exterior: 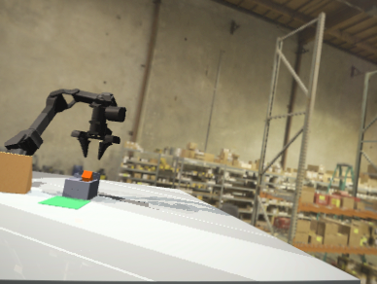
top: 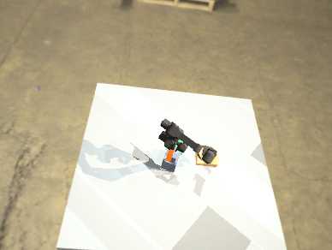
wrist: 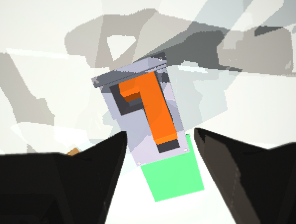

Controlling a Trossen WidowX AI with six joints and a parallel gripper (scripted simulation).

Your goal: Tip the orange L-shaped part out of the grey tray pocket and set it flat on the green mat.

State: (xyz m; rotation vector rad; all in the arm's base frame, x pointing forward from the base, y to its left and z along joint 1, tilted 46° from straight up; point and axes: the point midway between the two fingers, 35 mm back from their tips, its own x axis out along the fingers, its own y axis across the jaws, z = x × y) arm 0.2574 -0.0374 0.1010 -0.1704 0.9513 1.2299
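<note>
Now: the orange L-shaped part 110 mm below my gripper tip, 20 mm to the left of it and 10 mm behind it. Also, from my gripper tip: green mat 160 mm below, 150 mm to the right, 60 mm behind.
</note>
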